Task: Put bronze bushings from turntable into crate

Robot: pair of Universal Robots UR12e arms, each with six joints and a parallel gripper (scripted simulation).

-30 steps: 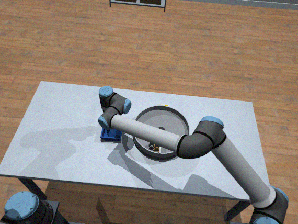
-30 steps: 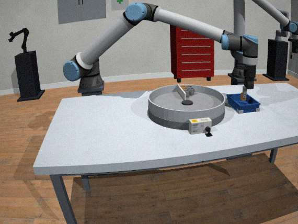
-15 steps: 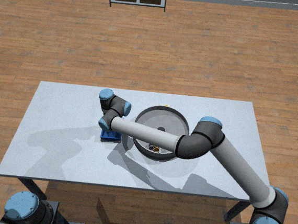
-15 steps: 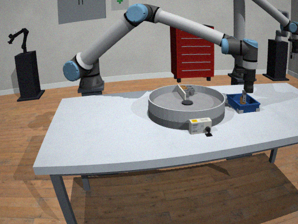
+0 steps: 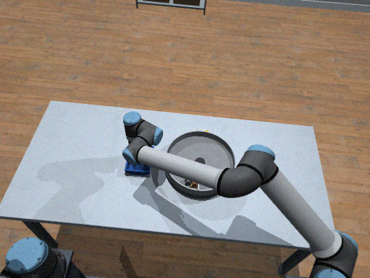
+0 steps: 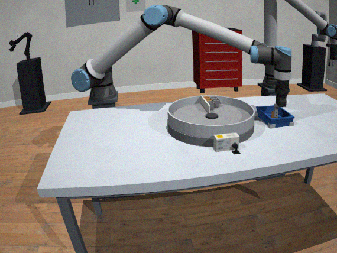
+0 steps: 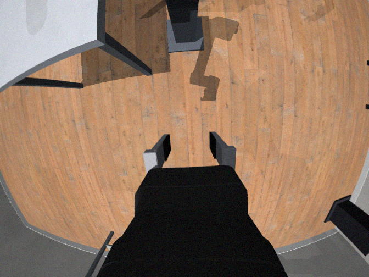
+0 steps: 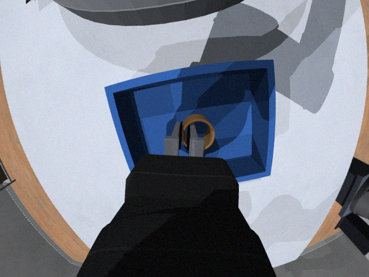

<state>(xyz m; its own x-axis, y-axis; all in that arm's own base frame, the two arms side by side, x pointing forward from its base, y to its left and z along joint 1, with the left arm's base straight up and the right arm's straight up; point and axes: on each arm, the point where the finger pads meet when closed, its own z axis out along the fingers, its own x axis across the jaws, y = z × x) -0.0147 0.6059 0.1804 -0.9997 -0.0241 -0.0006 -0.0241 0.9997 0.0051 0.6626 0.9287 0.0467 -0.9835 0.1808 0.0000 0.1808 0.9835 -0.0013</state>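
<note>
My right hand is 20 mm past the blue crate and 20 mm above it.
</note>
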